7 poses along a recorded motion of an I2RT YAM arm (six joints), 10 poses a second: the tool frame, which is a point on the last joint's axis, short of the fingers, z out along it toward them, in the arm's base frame.
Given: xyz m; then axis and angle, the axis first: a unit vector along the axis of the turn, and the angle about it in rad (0 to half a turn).
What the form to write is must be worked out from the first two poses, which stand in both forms.
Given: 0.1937, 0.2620, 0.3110, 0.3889, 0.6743, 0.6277, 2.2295
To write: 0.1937, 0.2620, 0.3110, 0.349, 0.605, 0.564, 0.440
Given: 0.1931, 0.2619, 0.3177, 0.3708, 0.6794, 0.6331, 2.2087
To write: 0.1931, 0.2619, 0.3177, 0.331, 0.607, 0.565, 0.450
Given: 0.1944, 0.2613, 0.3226, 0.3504, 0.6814, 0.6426, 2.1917
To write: 0.1944, 0.2613, 0.3226, 0.312, 0.606, 0.571, 0.457
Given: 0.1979, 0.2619, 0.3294, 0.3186, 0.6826, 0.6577, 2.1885
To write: 0.1979, 0.2619, 0.3294, 0.283, 0.607, 0.584, 0.459
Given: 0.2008, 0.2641, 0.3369, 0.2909, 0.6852, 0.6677, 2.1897
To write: 0.2008, 0.2641, 0.3369, 0.259, 0.609, 0.594, 0.458
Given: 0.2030, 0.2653, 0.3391, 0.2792, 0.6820, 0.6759, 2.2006
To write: 0.2030, 0.2653, 0.3391, 0.249, 0.608, 0.602, 0.453
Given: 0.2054, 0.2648, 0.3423, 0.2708, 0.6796, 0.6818, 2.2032
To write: 0.2054, 0.2648, 0.3423, 0.242, 0.606, 0.608, 0.452
